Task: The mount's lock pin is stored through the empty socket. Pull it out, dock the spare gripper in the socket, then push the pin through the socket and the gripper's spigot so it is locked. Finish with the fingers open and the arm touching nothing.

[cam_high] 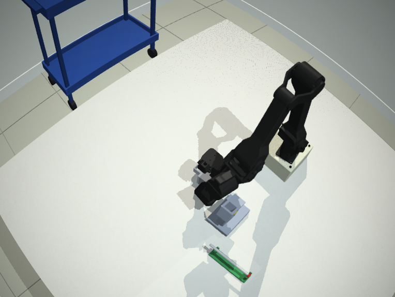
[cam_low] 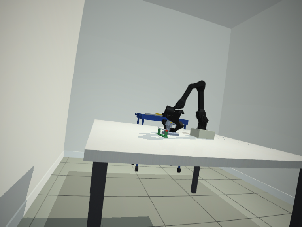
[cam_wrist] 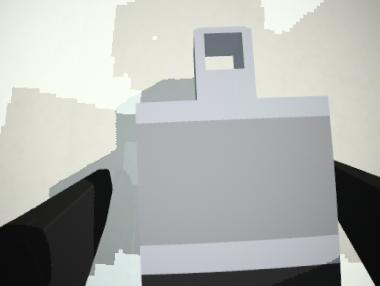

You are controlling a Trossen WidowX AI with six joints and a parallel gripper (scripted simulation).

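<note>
Right now my gripper tip is 120 mm to the right of the grey mount, 70 mm short of it and 40 mm below it. Also, from my gripper tip: spare gripper 10 mm above; then green holder 220 mm to the left, 180 mm ahead, 20 mm above.
</note>
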